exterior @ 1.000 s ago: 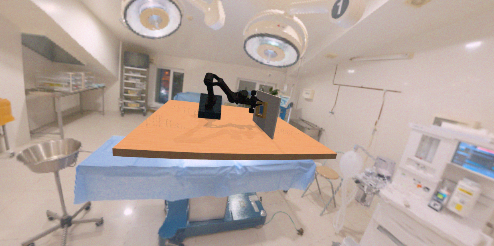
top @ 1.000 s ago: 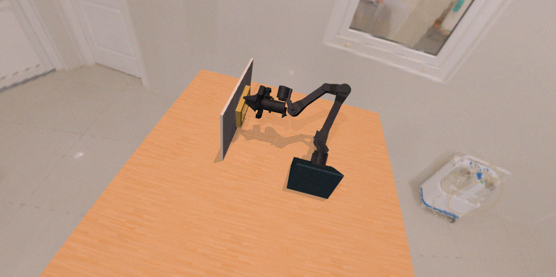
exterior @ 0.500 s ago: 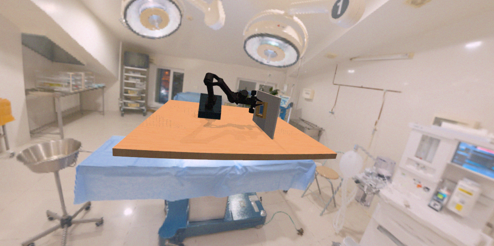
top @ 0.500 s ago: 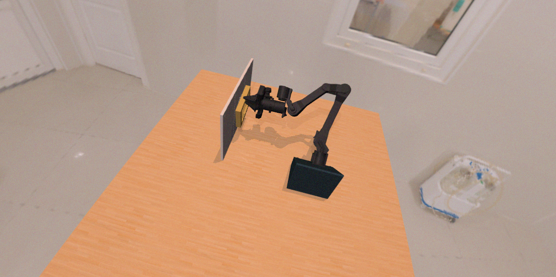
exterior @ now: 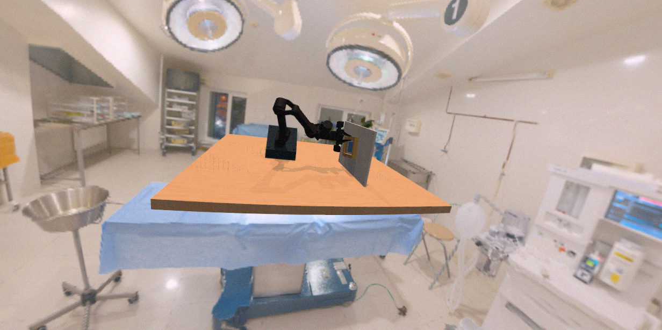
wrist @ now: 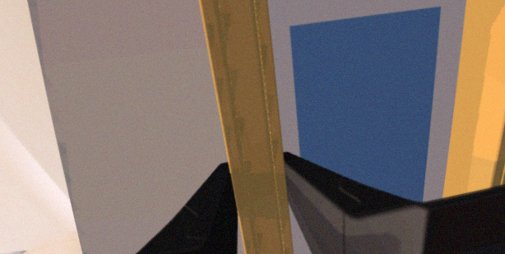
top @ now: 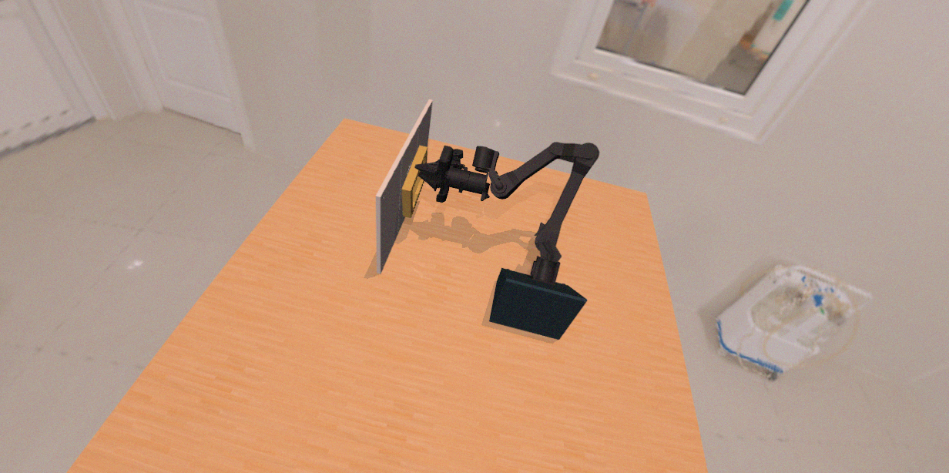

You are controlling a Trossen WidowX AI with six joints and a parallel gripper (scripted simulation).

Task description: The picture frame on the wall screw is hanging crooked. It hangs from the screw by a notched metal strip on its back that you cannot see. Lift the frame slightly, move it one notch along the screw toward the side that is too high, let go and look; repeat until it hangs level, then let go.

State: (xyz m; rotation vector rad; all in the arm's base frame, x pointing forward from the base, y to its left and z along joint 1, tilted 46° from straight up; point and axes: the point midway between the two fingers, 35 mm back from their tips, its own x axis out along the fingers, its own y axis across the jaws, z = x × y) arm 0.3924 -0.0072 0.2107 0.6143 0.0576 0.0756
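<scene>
The picture frame lies 1 cm ahead of my gripper tip, 1 cm to the right of it and 5 cm below it. From my gripper tip the other things lie so: grey wall panel (2 cm ahead, 1 cm to the right, 6 cm below).
</scene>
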